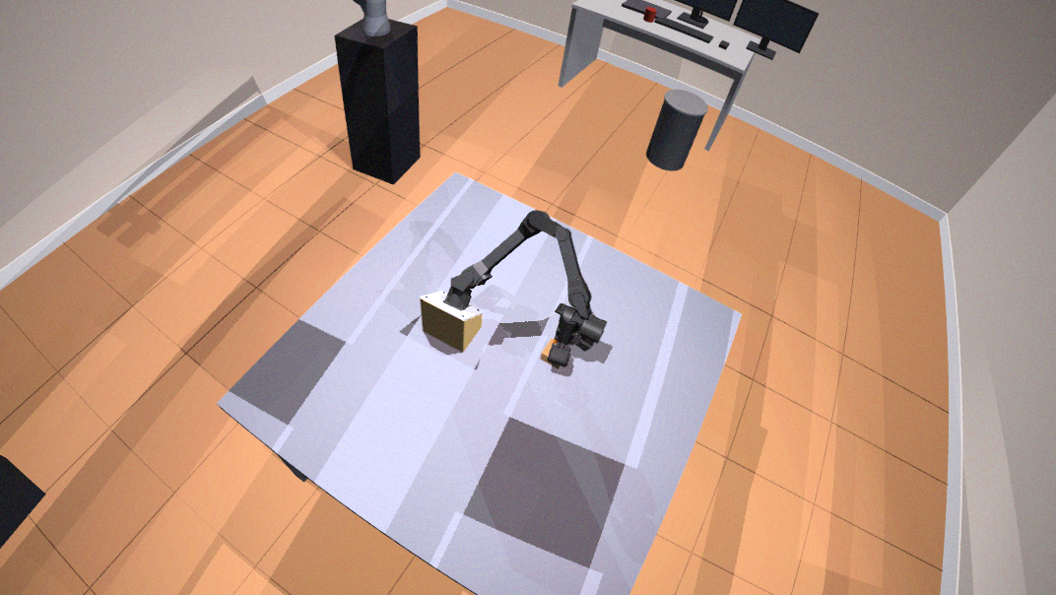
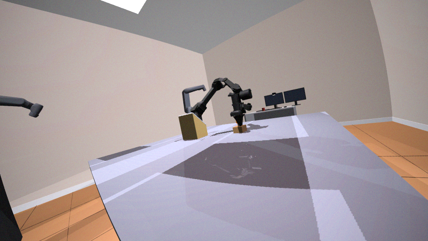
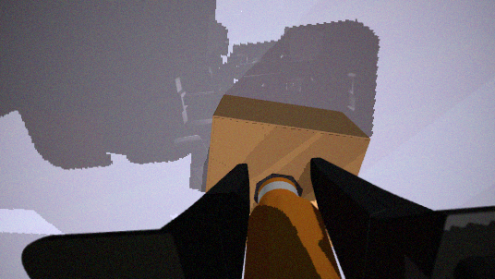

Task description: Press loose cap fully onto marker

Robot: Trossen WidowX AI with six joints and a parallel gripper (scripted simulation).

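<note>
Now: the holder block 1 cm behind my gripper tip and 2 cm below it. Round my gripper tip: orange cap: 1 cm behind, 4 cm above.
</note>
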